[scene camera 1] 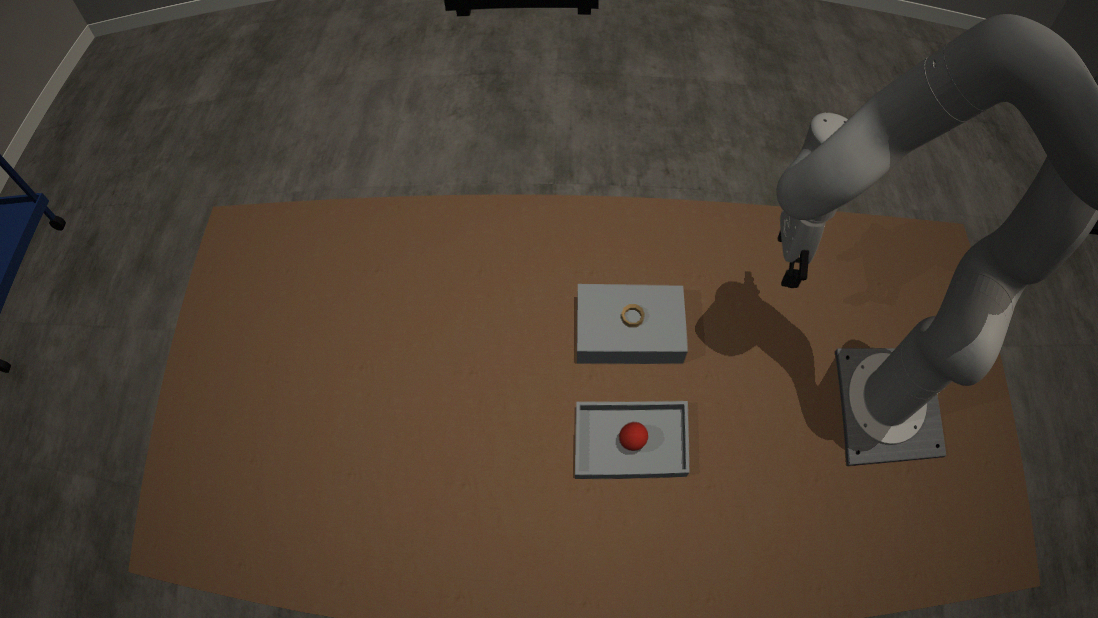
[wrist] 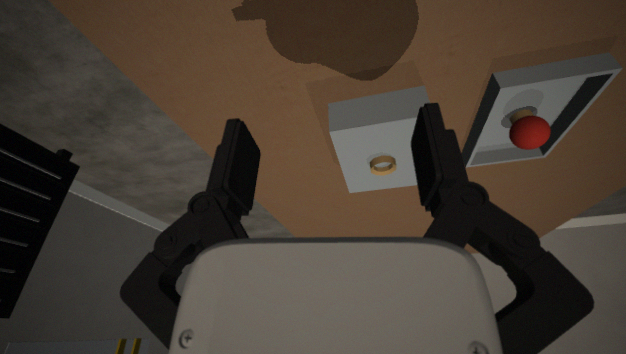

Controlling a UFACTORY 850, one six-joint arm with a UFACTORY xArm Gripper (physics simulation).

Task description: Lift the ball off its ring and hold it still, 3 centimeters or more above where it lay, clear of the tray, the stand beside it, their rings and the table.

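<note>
A red ball (scene camera 1: 633,436) (wrist: 530,132) rests on its ring (wrist: 521,115) inside the shallow grey tray (scene camera 1: 580,439) (wrist: 481,120). In the scene view the ball hides that ring. Beside the tray is the grey block-like stand (scene camera 1: 599,330) (wrist: 375,111), with an empty tan ring (scene camera 1: 623,320) (wrist: 383,172) on its top. My gripper (scene camera 1: 794,277) (wrist: 330,129) is open and empty. It hangs above the table, to the right of the stand in the scene view and well away from the ball. In the wrist view the right finger covers part of the stand.
The brown table (scene camera 1: 368,368) (wrist: 290,145) carries the tray, the stand and the arm's base plate (scene camera 1: 895,452), which is at the right. The arm curves above the table's right side. A blue cart (scene camera 1: 42,201) stands off the left edge. A black slatted object (wrist: 30,200) shows in the wrist view.
</note>
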